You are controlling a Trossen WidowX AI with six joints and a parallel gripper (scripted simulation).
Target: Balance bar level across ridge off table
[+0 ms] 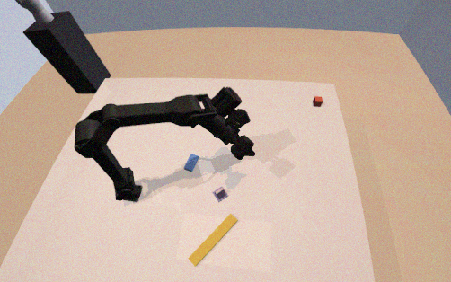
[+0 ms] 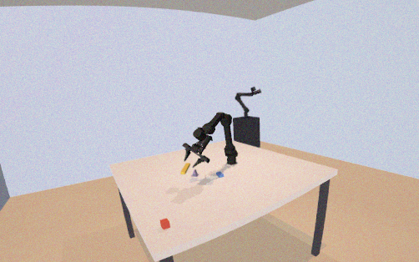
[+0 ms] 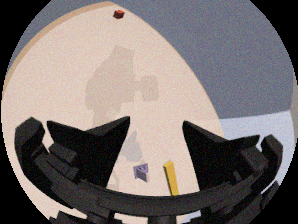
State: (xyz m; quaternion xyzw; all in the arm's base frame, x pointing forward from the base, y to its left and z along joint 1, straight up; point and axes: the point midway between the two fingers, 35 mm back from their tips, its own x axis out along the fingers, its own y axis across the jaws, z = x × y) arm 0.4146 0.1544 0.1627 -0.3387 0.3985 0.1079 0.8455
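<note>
Right now my gripper tip is 270 mm to the left of the yellow bar, 130 mm above it and 100 mm past it. From my gripper tip the other things lie so: blue block: 230 mm behind, 130 mm below; red cube: 350 mm to the left, 300 mm ahead, 120 mm below.
</note>
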